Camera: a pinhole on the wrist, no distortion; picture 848 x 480 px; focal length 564.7 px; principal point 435.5 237.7 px. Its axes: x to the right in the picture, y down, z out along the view. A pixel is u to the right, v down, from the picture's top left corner.
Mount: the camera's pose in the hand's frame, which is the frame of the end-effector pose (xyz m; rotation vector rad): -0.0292 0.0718 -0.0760 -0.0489 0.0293 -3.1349
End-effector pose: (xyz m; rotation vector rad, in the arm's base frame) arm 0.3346 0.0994 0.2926 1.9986 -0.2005 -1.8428
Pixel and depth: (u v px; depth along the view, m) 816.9 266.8 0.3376
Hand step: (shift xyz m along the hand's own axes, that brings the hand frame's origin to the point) -0.2465 0.0467 0.2681
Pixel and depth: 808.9 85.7 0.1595
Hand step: -0.1299 0.1111 0.0875
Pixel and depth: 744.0 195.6 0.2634
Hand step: -0.1649 0.0856 0.1921
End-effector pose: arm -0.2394 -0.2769 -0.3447 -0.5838 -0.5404 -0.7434
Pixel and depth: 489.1 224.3 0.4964
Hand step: -0.0609 0.0740 0.4218
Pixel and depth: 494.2 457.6 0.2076
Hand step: -0.0438 -0.0130 0.1306
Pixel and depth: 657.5 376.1 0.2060
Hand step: -0.1034 0.0170 0.1314
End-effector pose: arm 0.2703 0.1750 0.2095 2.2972 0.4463 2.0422
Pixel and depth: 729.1 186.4 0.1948
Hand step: -0.1244 0.0852 0.1222
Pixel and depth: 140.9 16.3 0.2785
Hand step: 0.1241 0.1767 0.1998
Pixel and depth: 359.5 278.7 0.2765
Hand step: 0.0168 0.0468 0.1988
